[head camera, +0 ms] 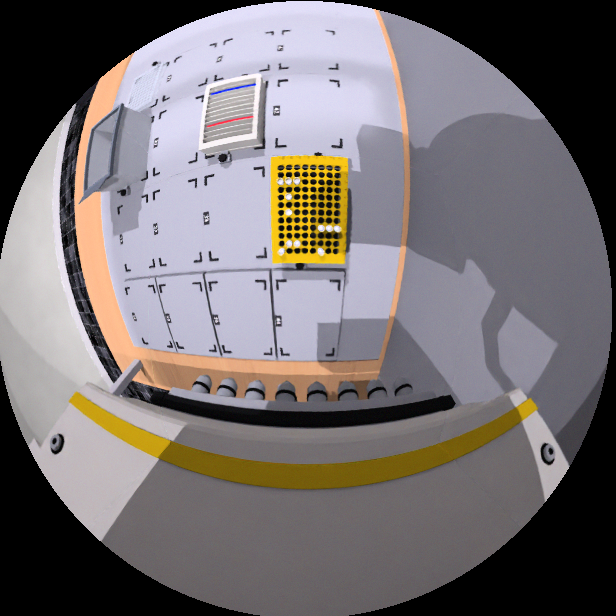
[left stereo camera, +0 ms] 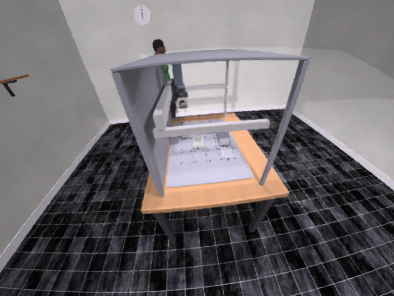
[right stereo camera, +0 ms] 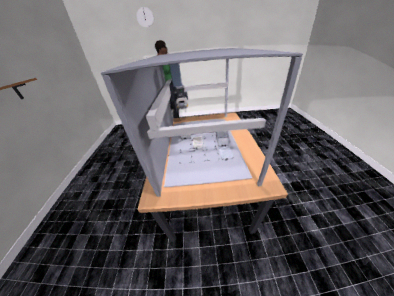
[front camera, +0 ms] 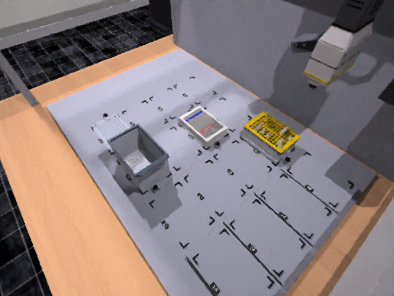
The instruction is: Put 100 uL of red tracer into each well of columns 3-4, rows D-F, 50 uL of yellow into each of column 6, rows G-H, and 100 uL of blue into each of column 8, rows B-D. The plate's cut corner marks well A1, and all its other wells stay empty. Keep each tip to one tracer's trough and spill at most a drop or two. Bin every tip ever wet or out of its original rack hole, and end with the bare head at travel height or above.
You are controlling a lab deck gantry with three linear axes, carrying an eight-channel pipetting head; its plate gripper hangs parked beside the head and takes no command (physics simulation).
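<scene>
The eight-channel head (front camera: 335, 55) is high at the upper right in the front view. Its row of nozzles (head camera: 301, 390) shows in the head view, with no tips seen on them. The parked plate gripper cannot be made out. The yellow tip rack (front camera: 271, 131) (head camera: 309, 209) has mostly dark holes and several pale tips. The white trough reservoir (front camera: 203, 125) (head camera: 232, 113) shows a blue line and a red line; yellow cannot be made out. The clear well plate (front camera: 110, 128) (head camera: 144, 87) is at the left, partly behind the grey bin (front camera: 152, 170) (head camera: 131, 140); well contents are too faint to read.
Pale pieces lie on the bin's floor. The bin stands tall beside the plate, with high walls. The grey deck (front camera: 240, 210) (head camera: 241, 235) carries black corner marks and has a wooden border (front camera: 70, 220). Gantry beams (left stereo camera: 215, 128) (right stereo camera: 210, 128) cross above the deck. A person stands behind the frame.
</scene>
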